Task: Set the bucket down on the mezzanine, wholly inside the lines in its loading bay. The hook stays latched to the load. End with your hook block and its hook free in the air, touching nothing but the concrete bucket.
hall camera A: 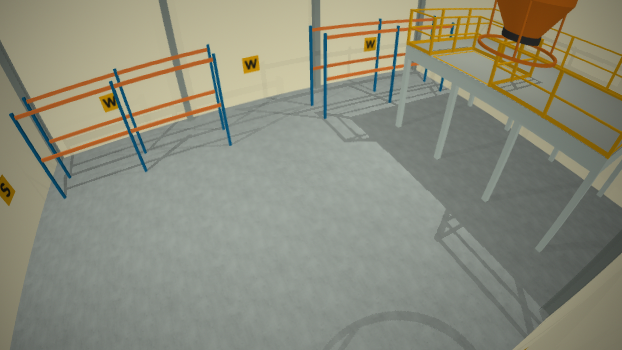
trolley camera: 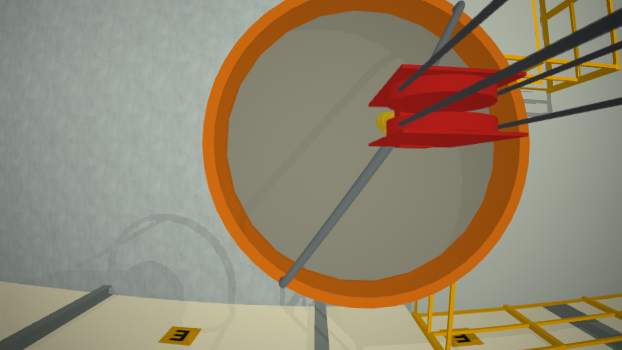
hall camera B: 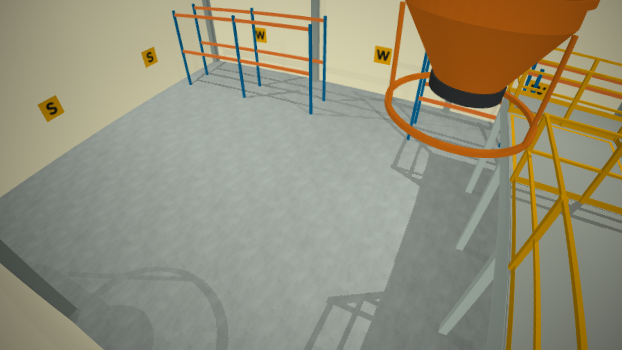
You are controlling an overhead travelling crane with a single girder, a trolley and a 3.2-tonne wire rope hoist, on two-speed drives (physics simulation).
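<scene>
The orange concrete bucket [hall camera A: 534, 17] [hall camera B: 495, 55] [trolley camera: 320, 125] hangs upright in the air, its open top seen from above in the trolley camera. Its foot ring [hall camera B: 457, 148] is off any surface; in hall camera B it overlaps the near edge of the mezzanine. My yellow hook [trolley camera: 385, 121], partly hidden under the red hook block [trolley camera: 442, 137], is shut on the bucket's grey bail [trolley camera: 345, 200]. The mezzanine [hall camera A: 580, 112] [hall camera B: 595, 285] has a grey deck. Part of the loading bay's thin yellow outline [hall camera B: 585, 132] shows beyond the railings in hall camera B.
Yellow railings [hall camera A: 552, 94] [hall camera B: 563, 197] [trolley camera: 530, 325] edge the mezzanine, with a yellow framed gate or cage at its side. Blue and orange racks [hall camera A: 112, 85] [hall camera B: 234, 55] stand along the W wall. Grey legs [hall camera A: 445, 125] carry the mezzanine.
</scene>
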